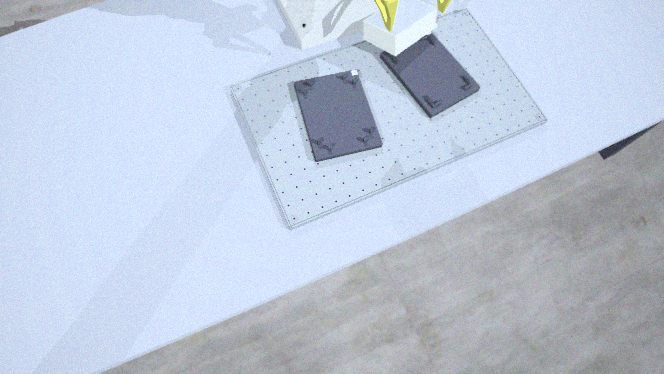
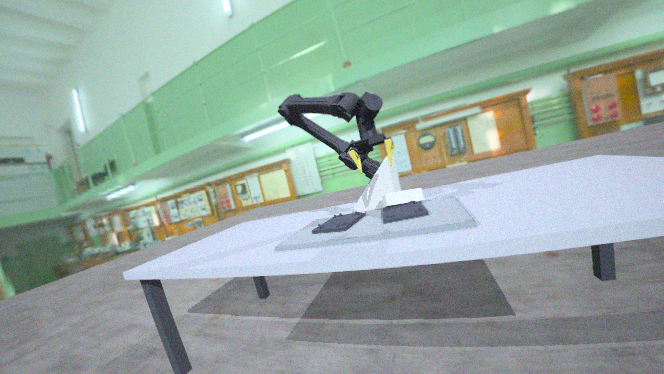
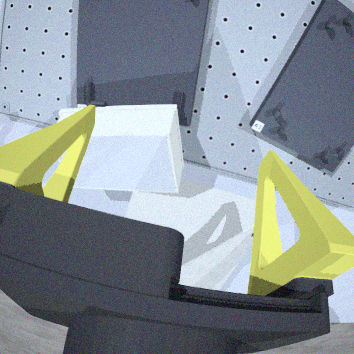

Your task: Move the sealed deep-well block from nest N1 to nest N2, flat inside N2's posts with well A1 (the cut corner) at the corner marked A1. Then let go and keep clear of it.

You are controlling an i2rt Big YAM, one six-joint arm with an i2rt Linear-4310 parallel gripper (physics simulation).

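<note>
A plain white box, apparently the sealed block, is at the back end of the right dark nest, which seems to be N1. It covers part of that nest's back edge; most of the nest's surface shows bare. I cannot make out its cut corner. The left dark nest, apparently N2, is empty, with corner posts and a small white tag at one corner. My gripper is open and empty, its yellow fingertips above the box's level.
Both nests lie on a perforated board on the white table. A tall white wedge-shaped bracket stands behind the board, close beside the box. The dark arm reaches over from behind it.
</note>
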